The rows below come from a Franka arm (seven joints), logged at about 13 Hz.
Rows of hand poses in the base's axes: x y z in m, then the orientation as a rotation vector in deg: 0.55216, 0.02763, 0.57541, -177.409, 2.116, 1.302; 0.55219, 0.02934, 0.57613, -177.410, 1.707, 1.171; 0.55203, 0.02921, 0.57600, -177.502, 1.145, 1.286; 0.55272, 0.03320, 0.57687, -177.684, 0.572, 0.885; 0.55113, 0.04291, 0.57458, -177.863, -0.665, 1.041; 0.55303, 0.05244, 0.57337, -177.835, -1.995, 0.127; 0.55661, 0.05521, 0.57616, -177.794, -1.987, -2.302; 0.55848, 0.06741, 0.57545, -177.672, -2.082, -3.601; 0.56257, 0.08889, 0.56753, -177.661, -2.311, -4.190; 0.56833, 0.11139, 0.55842, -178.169, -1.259, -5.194; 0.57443, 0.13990, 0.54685, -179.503, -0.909, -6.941; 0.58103, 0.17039, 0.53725, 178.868, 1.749, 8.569; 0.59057, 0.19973, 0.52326, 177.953, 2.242, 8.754; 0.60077, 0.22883, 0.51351, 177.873, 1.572, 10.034; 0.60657, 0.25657, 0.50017, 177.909, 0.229, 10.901; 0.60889, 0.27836, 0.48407, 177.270, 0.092, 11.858; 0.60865, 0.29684, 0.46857, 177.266, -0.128, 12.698; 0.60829, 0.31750, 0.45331, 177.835, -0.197, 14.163; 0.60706, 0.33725, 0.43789, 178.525, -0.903, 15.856; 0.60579, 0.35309, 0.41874, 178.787, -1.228, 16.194; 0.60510, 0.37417, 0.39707, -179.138, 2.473, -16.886
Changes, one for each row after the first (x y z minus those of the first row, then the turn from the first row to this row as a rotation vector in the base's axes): 0.00003, 0.00171, 0.00072, 0.005, -0.091, 0.262; -0.00013, 0.00158, 0.00059, -0.080, -0.024, 0.628; 0.00056, 0.00557, 0.00146, -0.257, -0.289, 0.993; -0.00103, 0.01528, -0.00083, -0.430, -0.205, 1.794; 0.00087, 0.02481, -0.00204, -0.410, -0.813, 2.637; 0.00445, 0.02758, 0.00075, -0.402, -2.378, 2.597; 0.00632, 0.03978, 0.00004, -0.312, -3.219, 2.639; 0.01041, 0.06126, -0.00788, -0.320, -3.602, 2.778; 0.01617, 0.08376, -0.01699, -0.856, -4.218, 2.087; 0.02227, 0.11227, -0.02856, -2.261, -5.286, 1.844; 0.02887, 0.14276, -0.03816, -3.548, -6.340, 2.369; 0.03841, 0.17210, -0.05215, -4.447, -6.483, 2.695; 0.04861, 0.20120, -0.06190, -4.479, -7.298, 2.245; 0.05441, 0.22894, -0.07524, -4.412, -7.835, 1.368; 0.05673, 0.25073, -0.09134, -4.997, -8.467, 1.269; 0.05649, 0.26921, -0.10684, -4.950, -9.005, 1.114; 0.05613, 0.28987, -0.12210, -4.282, -9.924, 1.044; 0.05490, 0.30962, -0.13752, -3.464, -10.967, 0.563; 0.05363, 0.32546, -0.15667, -3.174, -11.166, 0.349; 0.05294, 0.34654, -0.17834, -2.655, -11.572, -0.457
